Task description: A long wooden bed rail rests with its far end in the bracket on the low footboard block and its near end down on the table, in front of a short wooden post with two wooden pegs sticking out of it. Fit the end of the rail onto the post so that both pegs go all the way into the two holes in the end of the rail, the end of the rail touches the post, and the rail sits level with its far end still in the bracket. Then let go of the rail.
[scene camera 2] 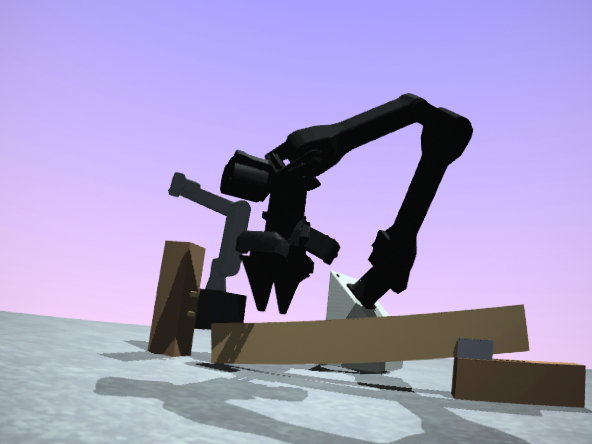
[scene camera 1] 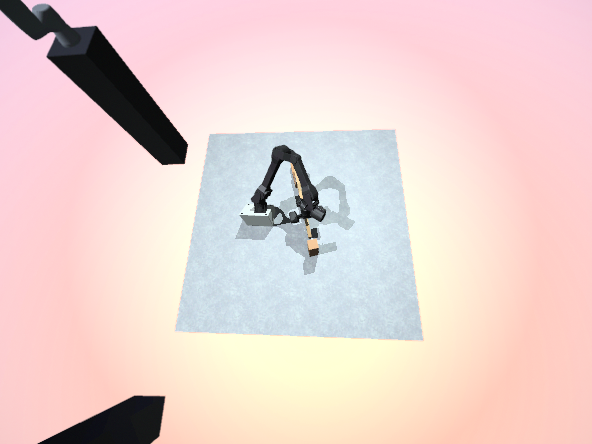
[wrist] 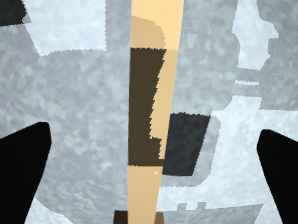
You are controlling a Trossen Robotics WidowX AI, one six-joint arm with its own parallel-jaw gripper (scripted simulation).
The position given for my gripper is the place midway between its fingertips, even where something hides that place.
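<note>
My gripper (scene camera 2: 272, 313), which you'd also find in the wrist view (wrist: 157, 137), is open and it's holding nothing. There's a long wooden rail here too (scene camera 2: 428, 336).
</note>
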